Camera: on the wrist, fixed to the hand. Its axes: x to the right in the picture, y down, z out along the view.
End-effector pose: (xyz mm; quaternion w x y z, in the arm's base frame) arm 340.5 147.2 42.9 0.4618 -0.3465 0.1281 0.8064
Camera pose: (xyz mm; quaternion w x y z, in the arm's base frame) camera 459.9 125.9 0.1 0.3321 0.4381 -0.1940 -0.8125
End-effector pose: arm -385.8 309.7 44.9 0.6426 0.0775 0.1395 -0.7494
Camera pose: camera -469.7 373.6 -28.7 0.9183 0.1263 0.3736 -0.0354
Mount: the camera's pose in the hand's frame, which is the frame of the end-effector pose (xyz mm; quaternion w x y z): -24.8 -83.2 -94.9 0.6785 -0.2650 0.2039 0.6541
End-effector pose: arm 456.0 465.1 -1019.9 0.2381 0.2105 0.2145 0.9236
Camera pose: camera 458.3 490.0 -1146.1 0.4305 -0.0317 0.1883 -0.8821
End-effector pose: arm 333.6 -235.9 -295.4 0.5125 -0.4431 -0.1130 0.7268
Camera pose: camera 461.4 -247.0 -286.1 0.2220 0.6586 -0.1251 -0.7081
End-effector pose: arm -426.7 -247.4 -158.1 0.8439 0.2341 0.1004 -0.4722
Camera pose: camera -505.3 -219.3 -256.0 0.9230 0.0972 0.2122 0.3059
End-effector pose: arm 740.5 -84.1 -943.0 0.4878 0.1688 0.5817 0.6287
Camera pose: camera 712.8 -170.7 -1034.0 0.1541 -0.2376 -0.2171 -0.9342
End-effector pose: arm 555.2 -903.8 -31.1 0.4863 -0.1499 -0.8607 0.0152
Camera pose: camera 626.8 -1001.3 12.5 0.4558 -0.7967 -0.3908 0.0698
